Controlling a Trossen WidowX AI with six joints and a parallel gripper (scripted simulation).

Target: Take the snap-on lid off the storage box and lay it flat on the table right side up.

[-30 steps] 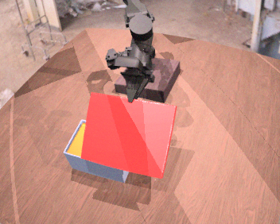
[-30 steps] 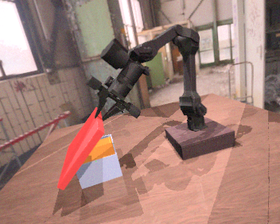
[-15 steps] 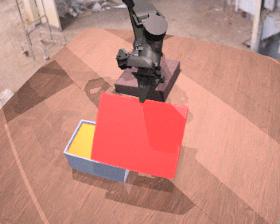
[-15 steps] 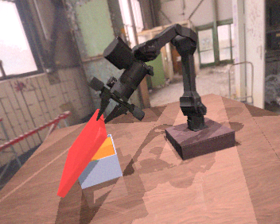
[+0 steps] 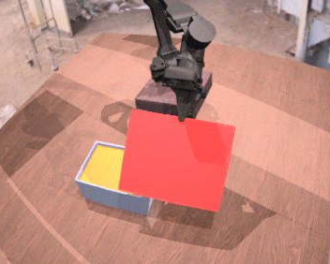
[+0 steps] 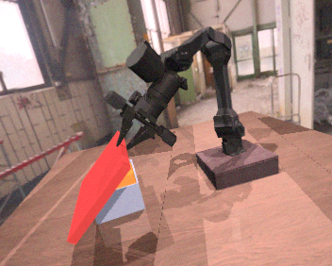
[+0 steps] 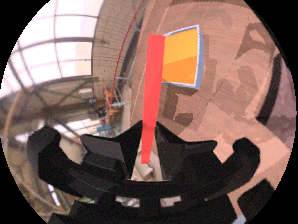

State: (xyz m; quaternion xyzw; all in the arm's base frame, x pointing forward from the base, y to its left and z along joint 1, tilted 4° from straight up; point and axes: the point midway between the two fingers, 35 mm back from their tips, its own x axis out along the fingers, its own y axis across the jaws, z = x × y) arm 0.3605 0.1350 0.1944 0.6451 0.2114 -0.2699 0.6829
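Now: gripper tip 60 mm short of the lid, 50 mm above it and 10 mm to the left of it. The rest, counted from my gripper tip: storage box (190 mm below, 170 mm to the right, 40 mm ahead).
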